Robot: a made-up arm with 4 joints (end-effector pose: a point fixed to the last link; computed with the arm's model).
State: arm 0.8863 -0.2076 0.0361 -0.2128
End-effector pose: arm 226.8 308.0 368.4 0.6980 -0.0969 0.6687 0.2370
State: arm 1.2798 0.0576 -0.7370 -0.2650
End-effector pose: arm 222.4 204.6 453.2 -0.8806 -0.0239 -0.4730 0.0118
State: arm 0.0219 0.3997 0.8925 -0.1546
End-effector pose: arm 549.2 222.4 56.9 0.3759 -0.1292 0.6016 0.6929
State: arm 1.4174 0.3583 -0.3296 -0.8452
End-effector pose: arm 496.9 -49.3 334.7 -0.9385 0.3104 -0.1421 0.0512
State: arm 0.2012 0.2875 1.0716 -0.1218
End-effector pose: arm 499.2 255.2 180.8 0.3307 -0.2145 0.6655 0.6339
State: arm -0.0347 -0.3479 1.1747 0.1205
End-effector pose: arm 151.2 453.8 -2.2 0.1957 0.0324 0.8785 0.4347
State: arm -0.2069 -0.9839 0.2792 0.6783
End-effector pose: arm -354.3 108.7 -258.9 0.1241 0.6251 0.7684 0.0581
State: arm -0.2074 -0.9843 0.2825 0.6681
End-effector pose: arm -353.5 112.2 -257.8 0.1278 0.6230 0.7694 0.0605
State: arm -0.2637 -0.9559 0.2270 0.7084
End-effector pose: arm -362.4 82.5 -263.3 0.1329 0.6653 0.7328 0.0529
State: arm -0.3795 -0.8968 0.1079 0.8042
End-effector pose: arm -383.3 17.1 -259.8 0.1416 0.7466 0.6495 0.0278
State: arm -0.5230 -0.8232 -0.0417 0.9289
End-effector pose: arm -408.7 -57.0 -226.1 -0.1570 -0.8294 -0.5359 0.0151
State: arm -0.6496 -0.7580 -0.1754 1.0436
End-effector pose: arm -426.6 -106.8 -173.1 -0.1767 -0.8835 -0.4294 0.0617
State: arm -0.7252 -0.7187 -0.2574 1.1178
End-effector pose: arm -433.8 -127.7 -132.6 -0.1912 -0.9067 -0.3640 0.0940
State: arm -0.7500 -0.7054 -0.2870 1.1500
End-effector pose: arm -435.4 -134.3 -116.1 -0.1954 -0.9129 -0.3416 0.1083
